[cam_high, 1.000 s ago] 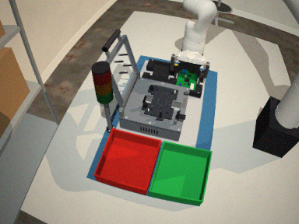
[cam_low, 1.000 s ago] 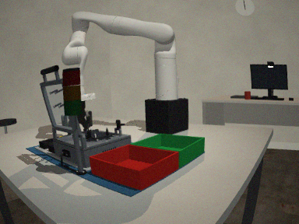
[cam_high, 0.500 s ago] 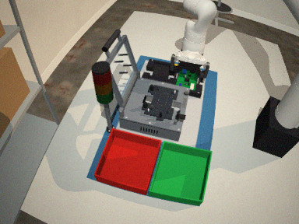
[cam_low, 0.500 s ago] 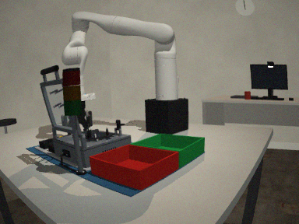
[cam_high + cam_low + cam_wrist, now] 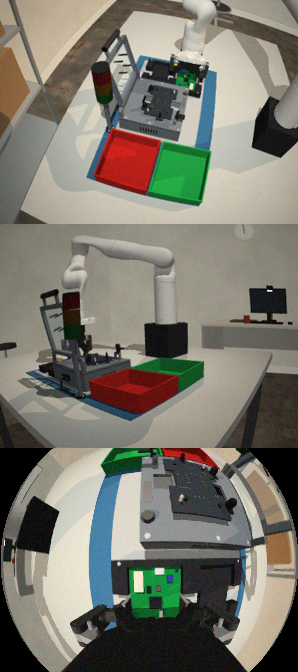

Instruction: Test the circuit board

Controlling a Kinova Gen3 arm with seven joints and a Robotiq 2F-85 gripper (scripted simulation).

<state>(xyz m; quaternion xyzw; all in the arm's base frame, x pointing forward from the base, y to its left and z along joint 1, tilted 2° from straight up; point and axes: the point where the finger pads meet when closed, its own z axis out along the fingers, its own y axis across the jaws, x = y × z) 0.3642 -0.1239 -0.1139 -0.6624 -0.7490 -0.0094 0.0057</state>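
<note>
Right now the tester lid is 190 mm to the left of my hand, 160 mm ahead of it and 160 mm above it. Round my hand: green circuit board: right at my hand; green bin: 360 mm to the left, 90 mm behind, 10 mm below; red bin: 380 mm to the left, 60 mm ahead, 10 mm below.
</note>
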